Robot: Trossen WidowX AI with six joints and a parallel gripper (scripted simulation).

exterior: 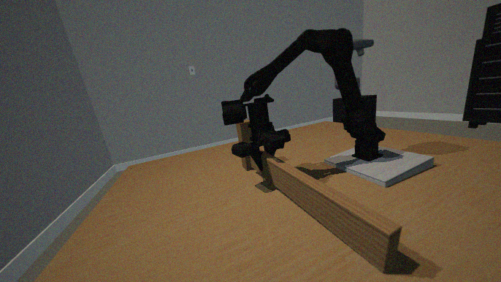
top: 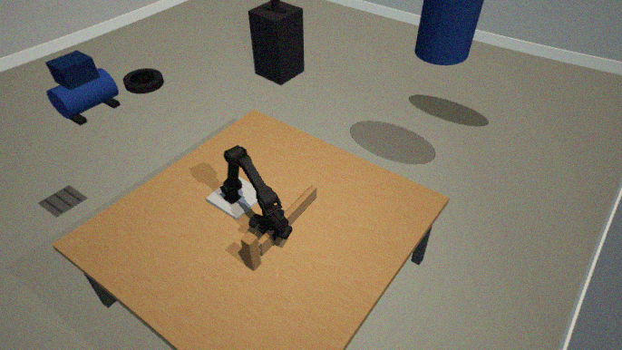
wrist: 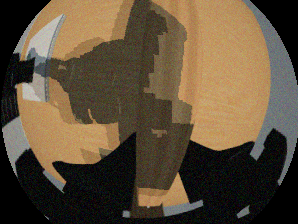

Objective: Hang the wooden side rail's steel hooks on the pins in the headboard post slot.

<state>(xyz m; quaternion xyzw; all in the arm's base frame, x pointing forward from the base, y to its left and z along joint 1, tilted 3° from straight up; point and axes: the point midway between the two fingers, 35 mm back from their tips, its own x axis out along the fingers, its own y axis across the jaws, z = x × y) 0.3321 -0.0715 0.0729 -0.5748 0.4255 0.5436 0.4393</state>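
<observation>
My gripper tip is now 10 mm short of the wooden headboard post, 130 mm to the left of it and 40 mm below it.
</observation>
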